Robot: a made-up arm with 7 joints. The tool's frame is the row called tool. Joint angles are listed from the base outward. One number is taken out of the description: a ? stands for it. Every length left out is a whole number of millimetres.
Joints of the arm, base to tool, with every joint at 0 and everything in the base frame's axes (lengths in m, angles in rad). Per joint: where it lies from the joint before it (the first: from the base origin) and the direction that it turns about. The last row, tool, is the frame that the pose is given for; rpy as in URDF.
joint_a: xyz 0 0 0.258 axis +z
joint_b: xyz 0 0 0 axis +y
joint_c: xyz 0 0 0.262 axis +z
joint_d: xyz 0.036 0 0 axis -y
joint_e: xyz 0.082 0 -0.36 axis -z
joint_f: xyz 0 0 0 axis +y
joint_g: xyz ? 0 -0.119 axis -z
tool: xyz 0 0 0 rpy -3.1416 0 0
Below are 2 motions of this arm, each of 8 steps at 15 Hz.
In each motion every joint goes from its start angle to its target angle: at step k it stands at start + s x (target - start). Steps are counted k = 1, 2, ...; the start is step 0. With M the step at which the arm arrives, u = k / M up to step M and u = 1 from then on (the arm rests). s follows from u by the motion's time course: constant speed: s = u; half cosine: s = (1 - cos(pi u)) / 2; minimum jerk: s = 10 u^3 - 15 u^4 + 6 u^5.
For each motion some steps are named. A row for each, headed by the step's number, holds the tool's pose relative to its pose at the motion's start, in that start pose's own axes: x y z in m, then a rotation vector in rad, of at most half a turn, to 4 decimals.
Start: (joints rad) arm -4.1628 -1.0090 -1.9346 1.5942 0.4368 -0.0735 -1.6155
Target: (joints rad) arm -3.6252 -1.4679 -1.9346 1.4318 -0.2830 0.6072 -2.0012
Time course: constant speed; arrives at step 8
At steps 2, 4, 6, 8:
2: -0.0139 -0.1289 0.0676 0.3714 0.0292 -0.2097
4: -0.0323 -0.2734 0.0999 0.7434 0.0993 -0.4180
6: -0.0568 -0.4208 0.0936 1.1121 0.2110 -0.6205
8: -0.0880 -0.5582 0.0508 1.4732 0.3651 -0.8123

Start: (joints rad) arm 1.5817 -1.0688 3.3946 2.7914 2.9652 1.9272 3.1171
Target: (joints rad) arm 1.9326 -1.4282 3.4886 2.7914 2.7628 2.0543 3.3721
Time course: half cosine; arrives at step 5
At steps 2, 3, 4, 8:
2: 0.0108 -0.0792 -0.0870 -0.0336 -0.0807 0.2112
3: 0.0376 -0.1549 -0.1585 -0.0663 -0.1470 0.4074
4: 0.0712 -0.2170 -0.2112 -0.0945 -0.1969 0.5705
8: 0.0868 -0.2405 -0.2300 -0.1058 -0.2150 0.6337

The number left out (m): 0.093
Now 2 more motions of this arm.
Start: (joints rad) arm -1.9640 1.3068 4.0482 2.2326 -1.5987 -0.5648 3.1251
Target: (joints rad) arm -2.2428 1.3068 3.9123 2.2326 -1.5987 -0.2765 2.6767
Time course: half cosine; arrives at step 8
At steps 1, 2, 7, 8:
1: 0.0014 0.0062 0.0038 -0.0124 0.0128 -0.0211
2: 0.0055 0.0242 0.0140 -0.0488 0.0480 -0.0823
7: 0.0410 0.1625 0.0662 -0.3565 0.2500 -0.5808
8: 0.0428 0.1689 0.0676 -0.3721 0.2567 -0.6055

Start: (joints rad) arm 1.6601 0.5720 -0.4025 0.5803 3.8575 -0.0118 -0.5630
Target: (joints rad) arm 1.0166 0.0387 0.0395 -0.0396 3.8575 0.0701 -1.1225
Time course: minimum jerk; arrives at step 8
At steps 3, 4, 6, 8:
3: 0.0451 0.0031 -0.0216 -0.0787 0.0500 -0.0626
4: 0.0800 0.0057 -0.0390 -0.1292 0.0675 -0.1275
6: 0.1414 0.0081 -0.0621 -0.1705 0.0721 -0.2627
8: 0.1579 0.0083 -0.0657 -0.1700 0.0730 -0.3005

